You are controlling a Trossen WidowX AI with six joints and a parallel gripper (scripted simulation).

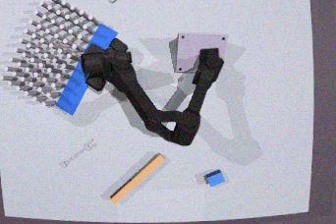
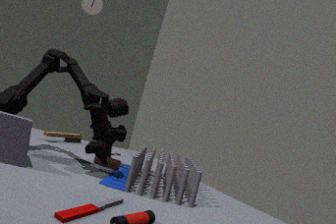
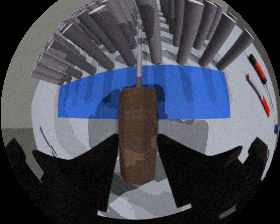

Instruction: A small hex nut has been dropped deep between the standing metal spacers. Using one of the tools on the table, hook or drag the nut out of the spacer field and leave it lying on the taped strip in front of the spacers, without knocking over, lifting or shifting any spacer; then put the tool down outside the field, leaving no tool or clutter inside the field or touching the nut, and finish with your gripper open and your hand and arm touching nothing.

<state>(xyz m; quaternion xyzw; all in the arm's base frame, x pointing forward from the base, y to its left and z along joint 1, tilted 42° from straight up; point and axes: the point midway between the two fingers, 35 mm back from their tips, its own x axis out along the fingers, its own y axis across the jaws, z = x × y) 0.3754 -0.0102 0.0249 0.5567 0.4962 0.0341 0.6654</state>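
The blue taped strip lies 7 cm ahead of my gripper tip and 4 cm below it. The rest, counted from my gripper tip: red-and-grey tool: 12 cm behind, 31 cm to the right, 3 cm below; hex nut: 18 cm ahead, 12 cm to the right, 3 cm below; brown-handled hook tool: 9 cm ahead, 6 cm to the right.
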